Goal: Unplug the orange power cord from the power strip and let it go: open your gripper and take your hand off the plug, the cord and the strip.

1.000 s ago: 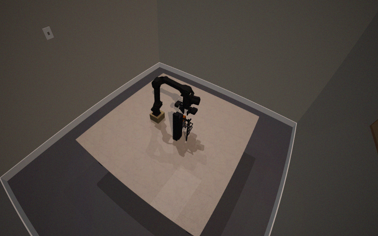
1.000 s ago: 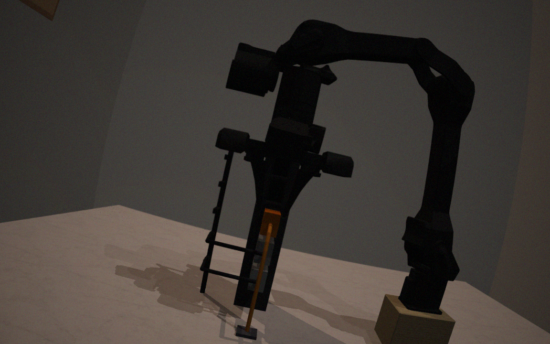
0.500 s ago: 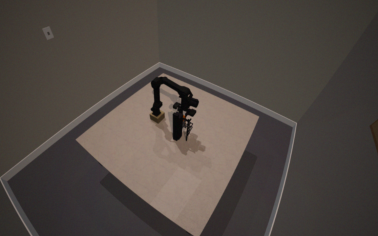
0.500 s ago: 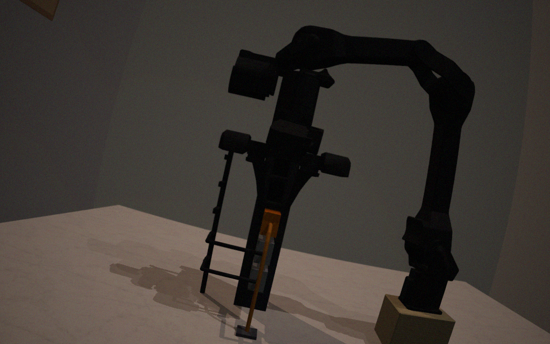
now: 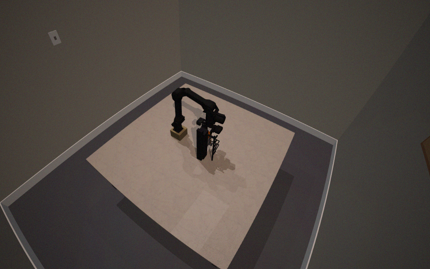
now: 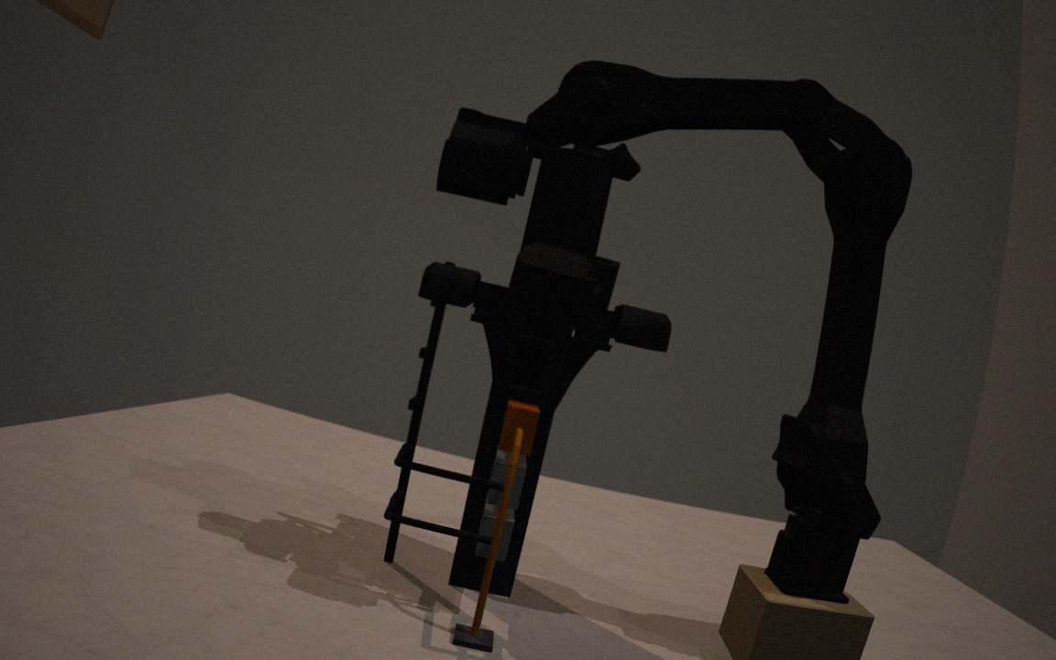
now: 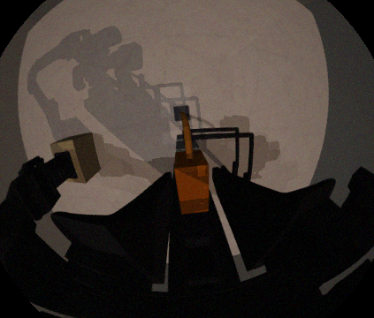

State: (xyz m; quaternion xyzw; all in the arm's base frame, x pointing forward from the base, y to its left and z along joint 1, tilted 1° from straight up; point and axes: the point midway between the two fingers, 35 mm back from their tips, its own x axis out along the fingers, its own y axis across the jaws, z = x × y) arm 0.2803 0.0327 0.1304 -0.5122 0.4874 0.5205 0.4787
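The orange plug lies 1 cm ahead of my gripper tip and 3 cm to the right of it. From my gripper tip the other things lie so: dark block 4 cm to the left, 17 cm below.
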